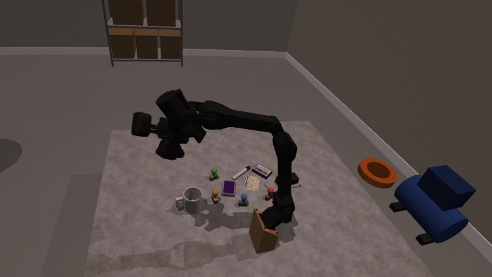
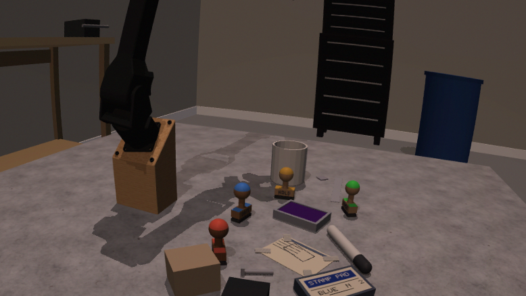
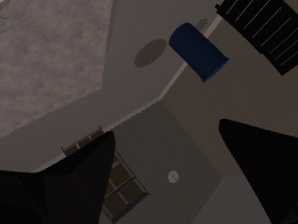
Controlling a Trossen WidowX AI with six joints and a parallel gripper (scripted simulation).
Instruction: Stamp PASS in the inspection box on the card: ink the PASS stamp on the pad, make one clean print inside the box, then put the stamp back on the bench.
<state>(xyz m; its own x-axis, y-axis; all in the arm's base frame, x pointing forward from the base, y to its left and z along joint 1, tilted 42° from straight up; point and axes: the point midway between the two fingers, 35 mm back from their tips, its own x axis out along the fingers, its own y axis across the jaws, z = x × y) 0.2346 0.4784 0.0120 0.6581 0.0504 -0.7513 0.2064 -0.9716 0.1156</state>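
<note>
My gripper tip is now 44 cm above the green-knobbed pass stamp, 30 cm to the left of it and 17 cm short of it. From my gripper tip the other things lie so: ink pad 46 cm below, 35 cm to the right, 8 cm ahead; then white cup 43 cm below, 14 cm to the right, 3 cm ahead; then blue-knobbed stamp 44 cm below, 38 cm to the right, 3 cm behind.
</note>
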